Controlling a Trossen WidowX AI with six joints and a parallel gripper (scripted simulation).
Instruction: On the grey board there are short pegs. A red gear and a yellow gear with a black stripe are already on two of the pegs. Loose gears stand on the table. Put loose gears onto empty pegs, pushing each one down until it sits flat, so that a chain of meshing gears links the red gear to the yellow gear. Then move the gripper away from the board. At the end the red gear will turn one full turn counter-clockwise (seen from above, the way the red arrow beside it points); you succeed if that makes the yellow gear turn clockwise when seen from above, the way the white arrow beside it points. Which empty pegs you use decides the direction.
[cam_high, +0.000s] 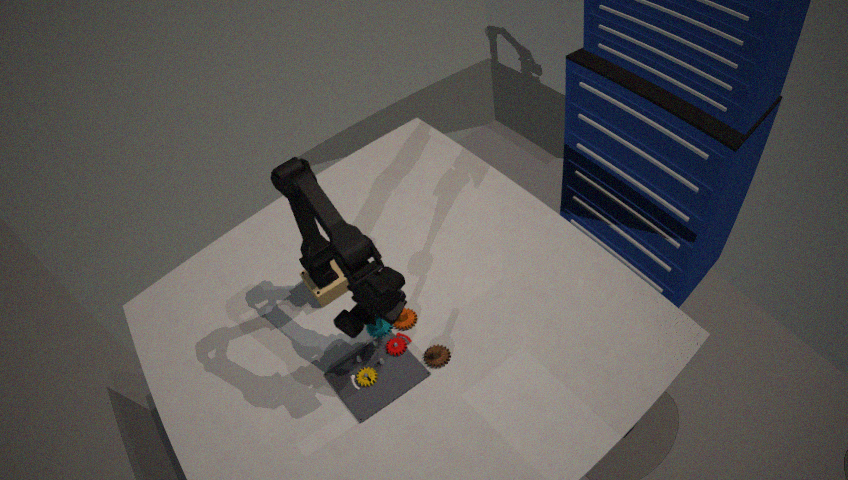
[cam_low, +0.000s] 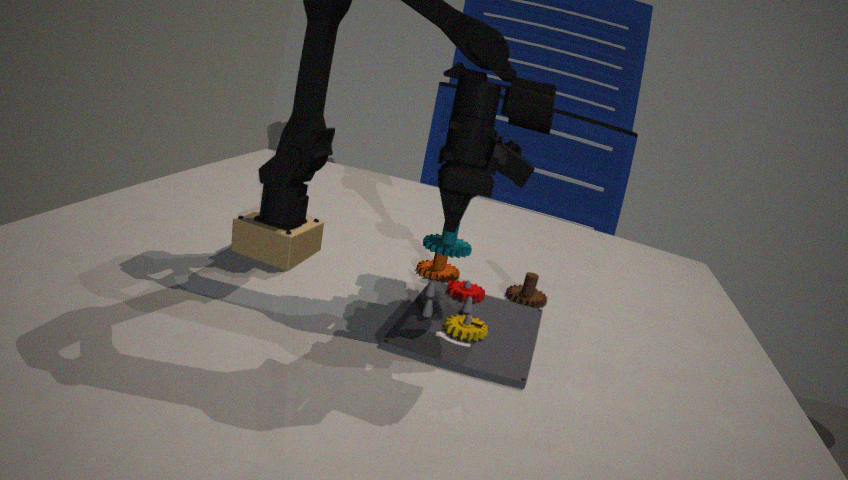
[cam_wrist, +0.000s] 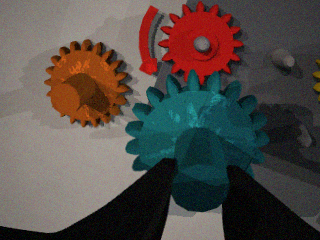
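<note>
My gripper tip is now 4 cm short of the red gear, 1 cm to the right of it and 8 cm above it. The rest, counted from my gripper tip: teal gear: 1 cm below; orange gear: 2 cm behind, 8 cm to the left, 8 cm below; red arrow: 3 cm ahead, 4 cm to the left, 9 cm below.
</note>
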